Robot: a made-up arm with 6 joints. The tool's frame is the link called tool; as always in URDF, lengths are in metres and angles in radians. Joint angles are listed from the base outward.
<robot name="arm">
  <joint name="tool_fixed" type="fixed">
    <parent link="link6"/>
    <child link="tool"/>
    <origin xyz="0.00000 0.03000 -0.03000"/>
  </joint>
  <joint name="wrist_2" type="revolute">
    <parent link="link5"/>
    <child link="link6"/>
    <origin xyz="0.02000 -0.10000 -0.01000"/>
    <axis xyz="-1 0 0"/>
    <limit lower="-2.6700" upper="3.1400"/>
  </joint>
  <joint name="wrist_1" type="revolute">
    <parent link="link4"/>
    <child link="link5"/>
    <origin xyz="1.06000 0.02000 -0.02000"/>
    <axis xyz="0 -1 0"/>
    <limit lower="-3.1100" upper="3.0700"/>
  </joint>
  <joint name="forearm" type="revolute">
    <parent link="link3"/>
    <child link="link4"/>
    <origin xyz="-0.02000 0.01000 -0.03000"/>
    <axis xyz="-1 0 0"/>
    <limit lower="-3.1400" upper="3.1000"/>
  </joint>
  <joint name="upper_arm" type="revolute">
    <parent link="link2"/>
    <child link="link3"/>
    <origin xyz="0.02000 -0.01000 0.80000"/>
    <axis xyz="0 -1 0"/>
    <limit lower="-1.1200" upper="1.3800"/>
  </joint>
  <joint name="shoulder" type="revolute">
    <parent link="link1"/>
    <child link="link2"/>
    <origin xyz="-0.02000 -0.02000 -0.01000"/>
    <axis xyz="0 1 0"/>
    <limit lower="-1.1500" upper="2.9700"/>
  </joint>
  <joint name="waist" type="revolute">
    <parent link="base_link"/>
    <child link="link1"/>
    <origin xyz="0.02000 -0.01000 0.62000"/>
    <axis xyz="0 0 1"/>
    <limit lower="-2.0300" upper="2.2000"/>
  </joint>
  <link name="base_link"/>
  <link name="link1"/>
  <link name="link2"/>
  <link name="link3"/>
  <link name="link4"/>
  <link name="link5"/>
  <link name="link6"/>
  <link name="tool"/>
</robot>
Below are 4 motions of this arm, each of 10 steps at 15 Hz.
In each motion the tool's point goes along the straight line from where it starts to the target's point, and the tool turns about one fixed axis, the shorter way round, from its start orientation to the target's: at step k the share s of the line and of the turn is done. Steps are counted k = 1, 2, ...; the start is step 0. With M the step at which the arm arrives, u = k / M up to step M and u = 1 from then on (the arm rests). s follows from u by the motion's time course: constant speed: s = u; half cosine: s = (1 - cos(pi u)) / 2; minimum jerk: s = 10 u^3 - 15 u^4 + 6 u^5.
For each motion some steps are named. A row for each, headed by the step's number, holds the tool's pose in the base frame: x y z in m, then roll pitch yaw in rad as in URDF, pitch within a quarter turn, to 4 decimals.
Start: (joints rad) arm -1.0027 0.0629 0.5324 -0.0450 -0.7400 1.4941
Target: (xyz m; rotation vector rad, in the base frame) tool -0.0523 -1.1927 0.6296 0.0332 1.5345 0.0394
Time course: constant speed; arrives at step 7
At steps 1, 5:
1: 0.3857 -0.9665 1.6181 -1.4020 0.4573 -1.0071
5: 0.0937 -1.1173 0.9591 -1.1671 1.2163 -1.0451

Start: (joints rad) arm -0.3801 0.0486 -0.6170 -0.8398 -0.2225 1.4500
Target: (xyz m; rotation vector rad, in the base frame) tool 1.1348 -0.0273 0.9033 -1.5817 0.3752 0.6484
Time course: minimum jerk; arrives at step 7
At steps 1, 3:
1: 0.7292 -0.3267 0.6451 -0.4780 0.7949 -0.1374
3: 0.8723 -0.2211 0.7362 -0.8816 0.7140 -0.0508

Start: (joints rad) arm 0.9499 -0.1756 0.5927 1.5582 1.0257 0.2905
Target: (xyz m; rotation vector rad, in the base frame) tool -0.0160 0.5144 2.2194 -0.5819 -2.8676 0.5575
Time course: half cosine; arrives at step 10
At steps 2, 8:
2: 0.3803 0.4737 2.1842 -2.5749 -0.3545 2.1797
8: 0.0258 0.5101 2.2157 -2.7301 -0.1158 2.6700

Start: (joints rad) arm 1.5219 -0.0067 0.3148 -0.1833 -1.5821 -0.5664
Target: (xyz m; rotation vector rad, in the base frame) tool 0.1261 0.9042 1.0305 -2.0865 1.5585 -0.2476
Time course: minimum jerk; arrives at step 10
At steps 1, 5, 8, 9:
1: 0.1189 0.9727 1.6550 1.0931 1.2265 2.0823
5: 0.1225 0.9388 1.3454 -2.6256 1.0257 -1.4742
8: 0.1257 0.9082 1.0670 -2.5956 0.2590 -1.2616
9: 0.1260 0.9048 1.0359 -2.6030 0.1736 -1.2426

